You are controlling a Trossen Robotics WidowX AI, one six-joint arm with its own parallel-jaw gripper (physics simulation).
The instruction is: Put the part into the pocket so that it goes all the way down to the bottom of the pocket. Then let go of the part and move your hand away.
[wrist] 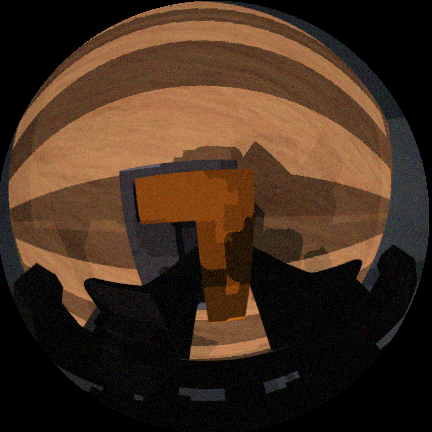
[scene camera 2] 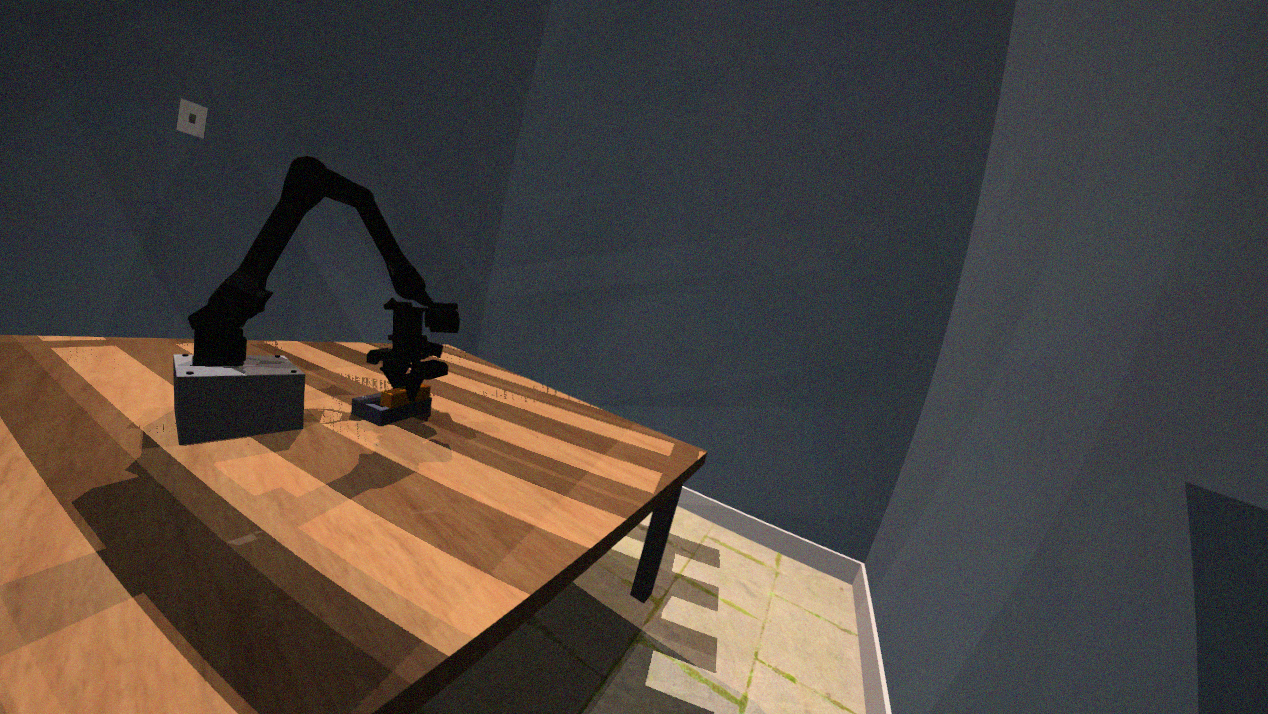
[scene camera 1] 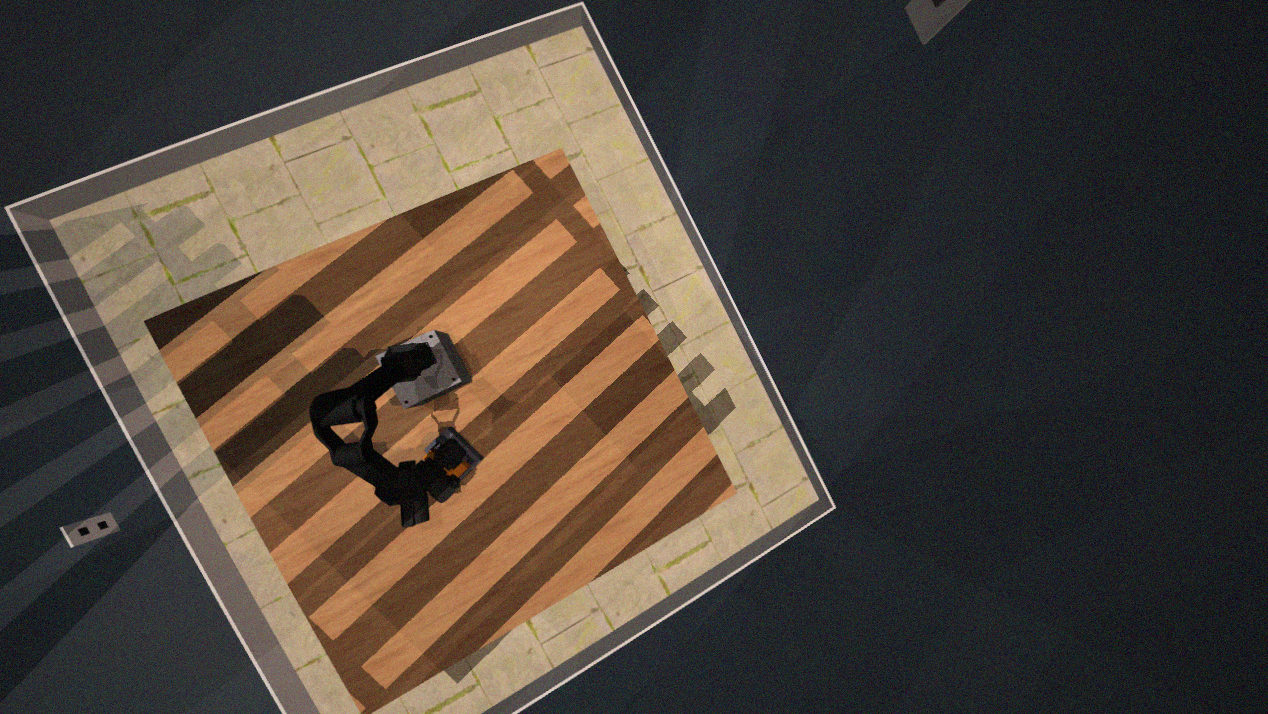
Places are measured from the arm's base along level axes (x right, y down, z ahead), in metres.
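Pixels of known places: gripper, fingertip midpoint: (wrist: 221, 249) (scene camera 2: 406, 399) (scene camera 1: 444, 464); arm's base at its link origin: (scene camera 2: 217, 361) (scene camera 1: 420, 357).
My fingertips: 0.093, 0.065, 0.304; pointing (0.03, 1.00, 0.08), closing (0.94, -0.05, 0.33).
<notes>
For each thing: its top centre in the pictures, then the offset to it from my fingertips, as dx, dy, dz. Level surfaces: height alone.
- orange L-shaped part at its top centre: (wrist: 201, 272) (scene camera 2: 402, 386) (scene camera 1: 445, 463) -0.015, -0.026, -0.005
- dark blue-grey pocket block at its top centre: (wrist: 180, 254) (scene camera 2: 394, 397) (scene camera 1: 452, 455) -0.029, +0.004, -0.015
- wooden table at its surface level: dy +0.040
The orange L-shaped part (scene camera 1: 457, 469) (scene camera 2: 391, 398) (wrist: 175, 197) is at the dark blue-grey pocket block (scene camera 1: 454, 431) (scene camera 2: 381, 415) (wrist: 129, 215). In scene camera 2 its top stands above the block's rim. In the wrist view the part covers the block's right side, and some pocket floor shows at the left. My gripper (scene camera 2: 413, 392) (wrist: 221, 249) is shut on the long leg of the part, one black finger on each side. The fingers hide the lower part of the block. How deep the part's underside reaches is hidden.
The arm's grey base box (scene camera 1: 432, 390) (scene camera 2: 237, 408) stands near the pocket block on the wooden table (scene camera 1: 532, 354) (scene camera 2: 443, 576). The table edge shows at the right in scene camera 2. Striped shadows lie across the table.
</notes>
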